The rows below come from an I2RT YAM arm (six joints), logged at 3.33 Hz.
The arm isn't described. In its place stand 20 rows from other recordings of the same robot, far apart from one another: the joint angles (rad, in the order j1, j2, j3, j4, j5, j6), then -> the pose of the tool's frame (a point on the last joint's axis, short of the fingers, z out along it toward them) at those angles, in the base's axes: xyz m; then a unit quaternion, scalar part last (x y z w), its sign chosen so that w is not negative.
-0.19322 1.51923 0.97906 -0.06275 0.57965 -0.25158 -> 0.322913, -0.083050, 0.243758, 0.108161, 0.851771, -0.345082, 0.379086
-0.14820 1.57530 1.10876 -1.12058 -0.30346 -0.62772 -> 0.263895, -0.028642, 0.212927, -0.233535, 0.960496, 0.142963, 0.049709
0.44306 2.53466 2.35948 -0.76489 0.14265 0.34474 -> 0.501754, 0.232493, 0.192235, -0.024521, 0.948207, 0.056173, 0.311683
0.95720 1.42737 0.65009 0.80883 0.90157 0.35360 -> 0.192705, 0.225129, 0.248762, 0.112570, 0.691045, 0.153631, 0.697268
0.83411 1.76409 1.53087 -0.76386 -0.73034 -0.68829 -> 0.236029, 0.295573, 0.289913, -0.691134, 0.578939, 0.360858, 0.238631
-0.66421 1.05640 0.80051 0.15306 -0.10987 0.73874 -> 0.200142, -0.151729, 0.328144, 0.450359, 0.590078, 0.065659, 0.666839
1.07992 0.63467 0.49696 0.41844 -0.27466 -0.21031 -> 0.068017, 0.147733, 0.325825, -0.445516, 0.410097, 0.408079, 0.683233
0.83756 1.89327 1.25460 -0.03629 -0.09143 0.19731 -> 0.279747, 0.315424, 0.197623, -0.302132, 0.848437, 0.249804, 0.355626
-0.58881 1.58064 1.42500 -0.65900 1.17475 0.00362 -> 0.259625, -0.212882, 0.334962, 0.421476, 0.680205, -0.581777, 0.145651
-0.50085 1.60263 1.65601 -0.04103 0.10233 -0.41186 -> 0.330928, -0.185298, 0.451705, 0.067567, 0.699494, -0.345377, 0.621979
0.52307 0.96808 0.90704 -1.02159 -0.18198 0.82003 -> 0.143768, 0.090341, 0.279649, 0.121239, 0.958961, 0.218769, 0.133548
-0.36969 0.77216 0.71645 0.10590 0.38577 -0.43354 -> 0.168292, -0.079580, 0.349322, 0.117245, 0.680450, -0.399599, 0.602961
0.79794 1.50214 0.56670 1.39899 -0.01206 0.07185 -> 0.204686, 0.210501, 0.264300, -0.191505, 0.489672, 0.361250, 0.770094
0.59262 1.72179 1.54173 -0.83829 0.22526 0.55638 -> 0.310136, 0.199246, 0.297121, 0.013325, 0.956395, 0.056491, 0.286252
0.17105 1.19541 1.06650 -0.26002 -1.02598 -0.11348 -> 0.250465, 0.074162, 0.352068, -0.373258, 0.677452, 0.421360, 0.473491
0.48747 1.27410 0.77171 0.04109 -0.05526 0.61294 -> 0.250465, 0.135008, 0.251820, 0.038748, 0.848949, 0.295319, 0.436543
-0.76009 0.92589 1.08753 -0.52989 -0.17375 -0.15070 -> 0.145719, -0.130032, 0.383865, 0.199632, 0.798391, -0.183606, 0.537594
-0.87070 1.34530 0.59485 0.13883 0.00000 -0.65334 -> 0.174480, -0.207110, 0.184688, 0.096230, 0.881951, -0.318553, 0.333807
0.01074 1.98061 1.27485 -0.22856 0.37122 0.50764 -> 0.414394, -0.008464, 0.156209, 0.285513, 0.890613, -0.090608, 0.342171
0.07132 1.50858 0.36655 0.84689 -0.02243 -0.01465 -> 0.264134, 0.019671, 0.147237, -0.041193, 0.802311, 0.025875, 0.594920
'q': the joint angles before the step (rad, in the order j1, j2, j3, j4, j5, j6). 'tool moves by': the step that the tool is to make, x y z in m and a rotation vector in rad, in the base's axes. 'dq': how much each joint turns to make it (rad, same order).
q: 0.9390 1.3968 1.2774 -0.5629 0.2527 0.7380
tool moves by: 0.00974 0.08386 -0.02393 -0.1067 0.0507 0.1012
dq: 0.1102 0.3112 0.2464 -0.0507 0.0171 -0.0058
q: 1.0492 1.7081 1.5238 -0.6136 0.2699 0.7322
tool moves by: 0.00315 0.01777 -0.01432 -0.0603 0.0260 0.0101
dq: 0.0161 0.0843 0.0619 -0.0428 0.0092 -0.0003
